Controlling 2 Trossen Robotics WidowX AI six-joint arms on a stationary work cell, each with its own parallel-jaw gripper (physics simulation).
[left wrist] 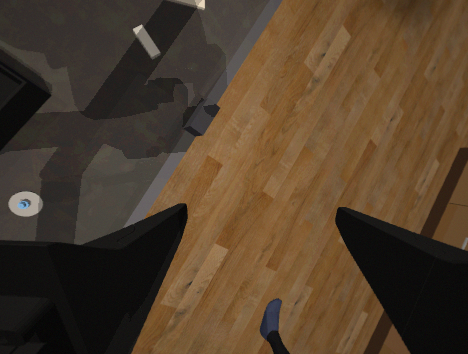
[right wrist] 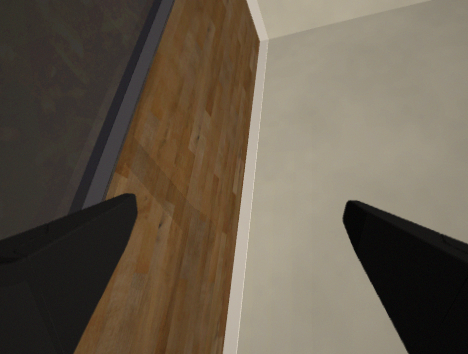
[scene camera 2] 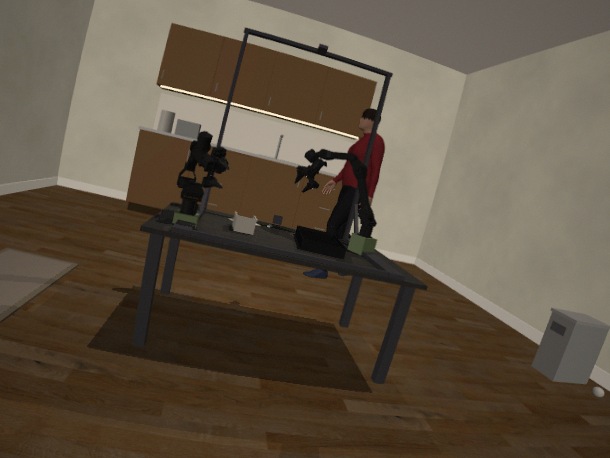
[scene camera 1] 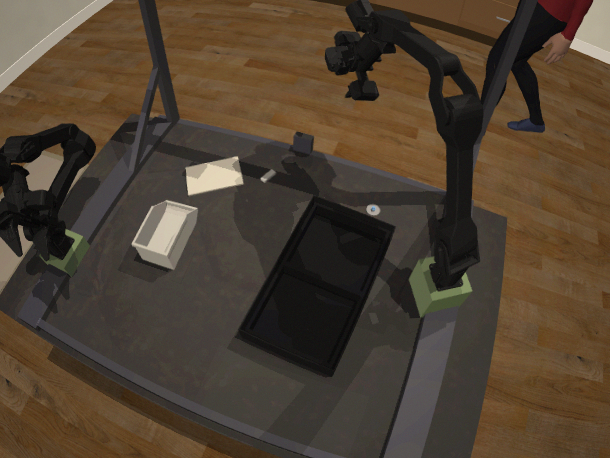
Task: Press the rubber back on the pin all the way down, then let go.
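Seen in the pictures: left gripper, between the fingertips: (left wrist: 260,212) (scene camera 2: 298,187) (scene camera 1: 342,81); right gripper, between the fingertips: (right wrist: 242,207) (scene camera 2: 225,178) (scene camera 1: 34,258); left arm's base, origin of its link: (scene camera 2: 364,236) (scene camera 1: 446,275); right arm's base, origin of its link: (scene camera 2: 187,213) (scene camera 1: 60,246).
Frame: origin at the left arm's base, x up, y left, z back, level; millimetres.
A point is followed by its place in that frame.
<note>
A small light-blue piece (scene camera 1: 373,209) {x -85, y -250, z -85 mm} (left wrist: 23,204) {x -82, y -256, z -85 mm}, which looks like the rubber back, sits at the middle of a round white disc (scene camera 1: 367,210) {x -92, y -254, z -98 mm} (left wrist: 36,204) {x -92, y -265, z -82 mm}, apparently the pin. The disc lies flat on the table beyond the black tray's far right corner. The pin's shaft and how far down the back sits are too small to tell. My left gripper (scene camera 2: 301,187) {x 148, y -479, z -129 mm} (left wrist: 260,212) {x 148, y -479, z -129 mm} is open and empty, raised high near the table's back edge, well apart from the disc. My right gripper (right wrist: 242,207) {x 145, y -92, z -835 mm} is open and empty, far from the disc at the left of scene camera 1.
A black two-part tray (scene camera 1: 285,353) {x -60, y 82, z -359 mm} (scene camera 2: 320,244) {x -51, y 72, z -374 mm} lies near the disc. A white open box (scene camera 1: 182,245) {x -77, y -217, z -559 mm} (scene camera 2: 243,225) {x -58, y -186, z -635 mm}, a cream sheet (scene camera 1: 215,176) {x -88, y -426, z -467 mm}, a small white block (scene camera 1: 268,175) {x -85, y -401, z -327 mm} (left wrist: 146,42) {x -85, y -402, z -325 mm} and a dark cube (scene camera 1: 303,143) {x -53, y -472, z -222 mm} (left wrist: 201,119) {x -37, y -479, z -214 mm} are farther left. A person (scene camera 2: 366,150) stands behind the table.
</note>
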